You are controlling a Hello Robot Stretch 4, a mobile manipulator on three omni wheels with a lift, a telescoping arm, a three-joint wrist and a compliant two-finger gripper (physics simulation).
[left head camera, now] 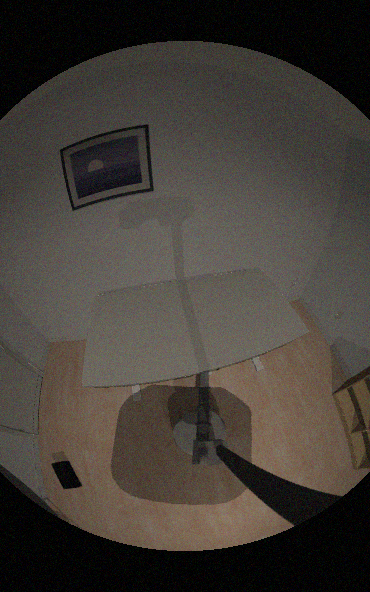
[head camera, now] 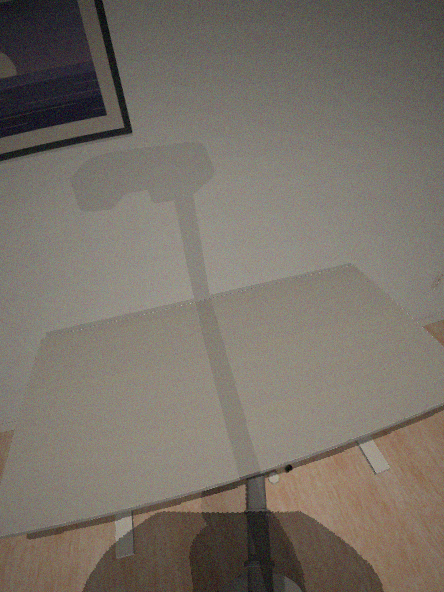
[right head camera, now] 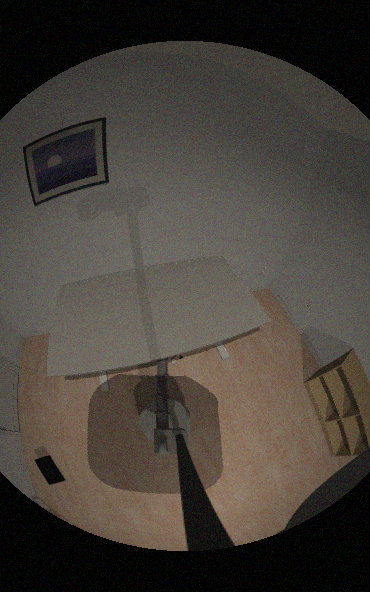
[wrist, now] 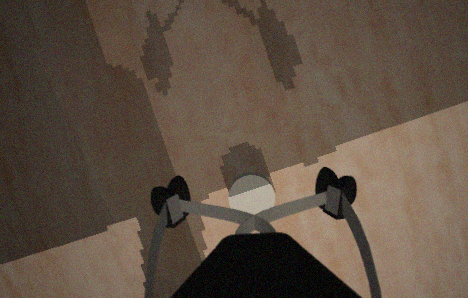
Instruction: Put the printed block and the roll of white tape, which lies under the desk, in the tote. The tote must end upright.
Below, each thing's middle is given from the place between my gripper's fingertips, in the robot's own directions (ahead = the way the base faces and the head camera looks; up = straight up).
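My hand is 20 mm past the roll of white tape (wrist: 251, 192) and 60 mm above it.
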